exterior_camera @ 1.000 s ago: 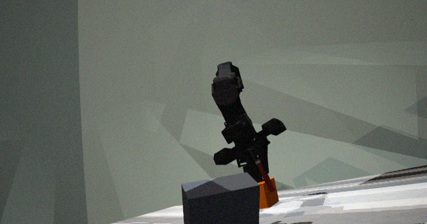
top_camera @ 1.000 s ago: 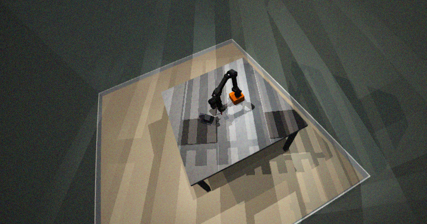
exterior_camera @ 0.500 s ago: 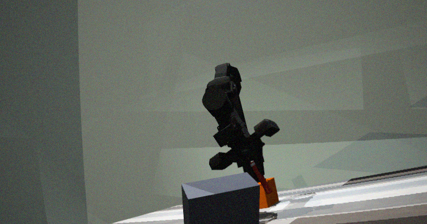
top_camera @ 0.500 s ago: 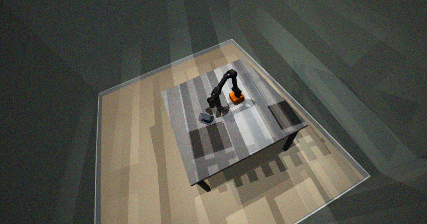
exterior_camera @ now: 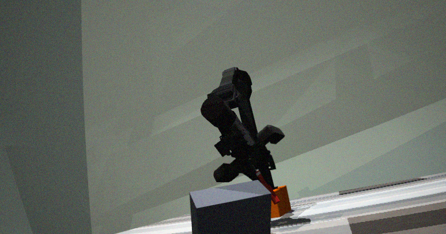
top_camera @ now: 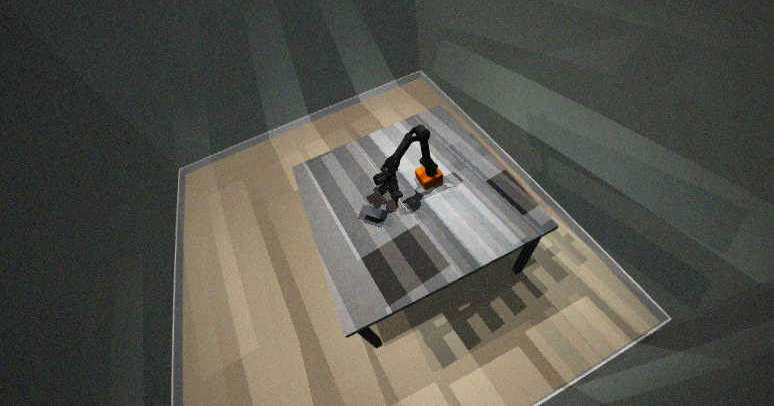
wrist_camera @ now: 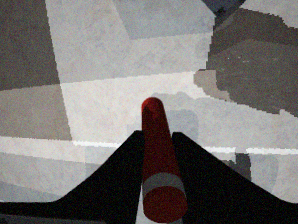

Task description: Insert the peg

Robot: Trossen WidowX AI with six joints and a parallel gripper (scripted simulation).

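My gripper tip is 14 cm short of the grey panel block, 4 cm above it and 3 cm to the left of it. Also, from my gripper tip: round red peg 1 cm to the right, 1 cm above.
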